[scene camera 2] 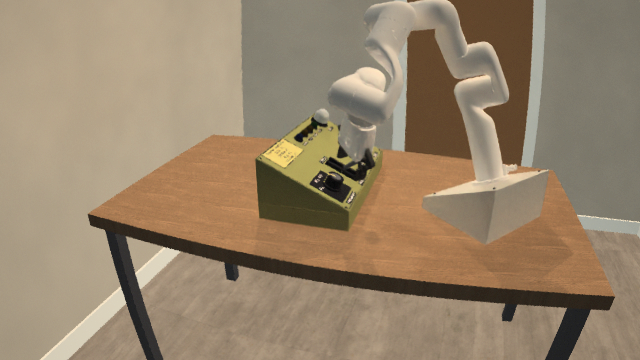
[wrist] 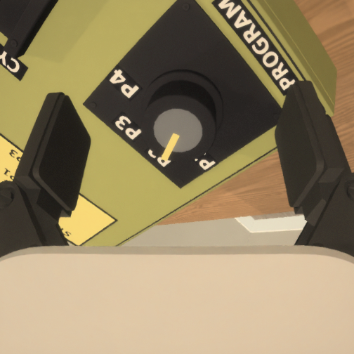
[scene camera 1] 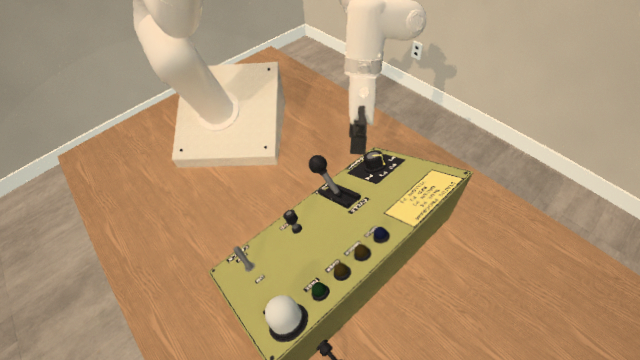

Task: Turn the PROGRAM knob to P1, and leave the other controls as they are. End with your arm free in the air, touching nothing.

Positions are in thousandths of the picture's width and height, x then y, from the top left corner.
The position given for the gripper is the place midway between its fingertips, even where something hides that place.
gripper: scene camera 2 548,465; wrist 501,312; scene camera 1 557,404
